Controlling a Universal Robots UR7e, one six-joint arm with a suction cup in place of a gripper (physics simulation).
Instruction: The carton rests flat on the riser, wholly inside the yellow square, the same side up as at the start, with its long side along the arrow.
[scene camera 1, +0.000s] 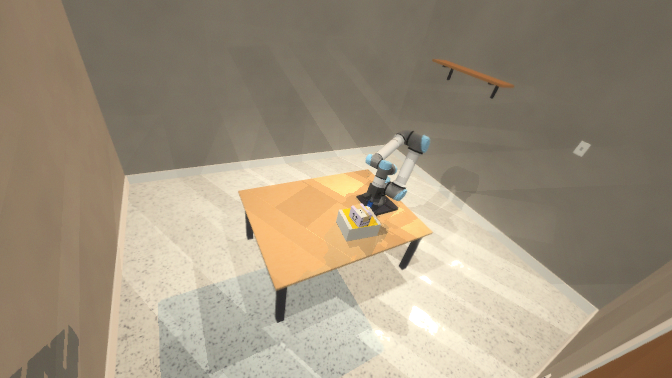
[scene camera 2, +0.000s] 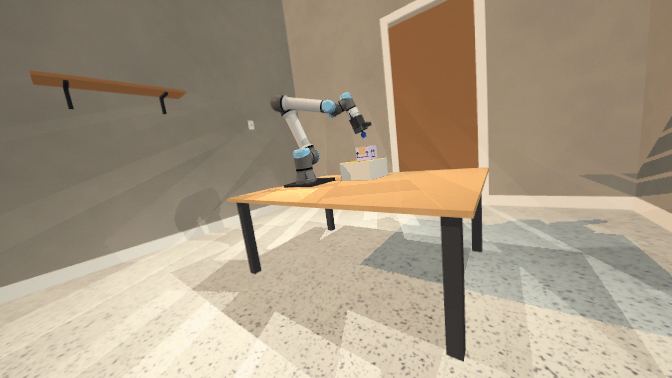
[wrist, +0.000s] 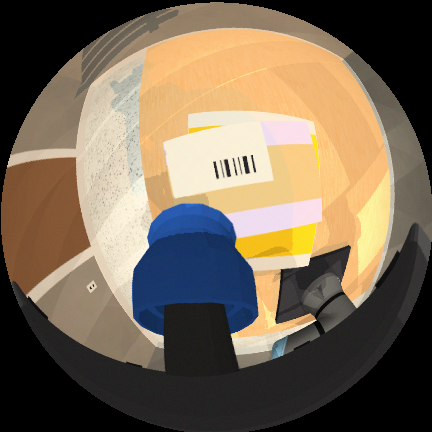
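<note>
The lilac carton (scene camera 1: 359, 215) (scene camera 2: 366, 152) (wrist: 295, 165), with a tan band and a white barcode label on top, rests flat on the white riser (scene camera 1: 362, 233) (scene camera 2: 359, 171) (wrist: 240, 115). The yellow square (scene camera 1: 344, 212) (wrist: 300, 241) shows around parts of the carton. In the wrist view the carton looks slightly turned against the riser's edges and hides the square's left side; I cannot tell whether it is wholly inside. The arrow does not show. My blue suction cup (scene camera 1: 369, 205) (scene camera 2: 363, 135) (wrist: 191, 220) hangs above the carton with a gap, holding nothing.
The riser stands on the wooden table (scene camera 1: 300, 235) (scene camera 2: 425, 192) (wrist: 225, 60). The arm's black base plate (scene camera 1: 390, 207) (scene camera 2: 295, 185) (wrist: 292, 295) is close beside the riser. A wall shelf (scene camera 1: 472, 73) (scene camera 2: 107, 86) and a door (scene camera 2: 435, 90) (wrist: 45, 205) are away from the table.
</note>
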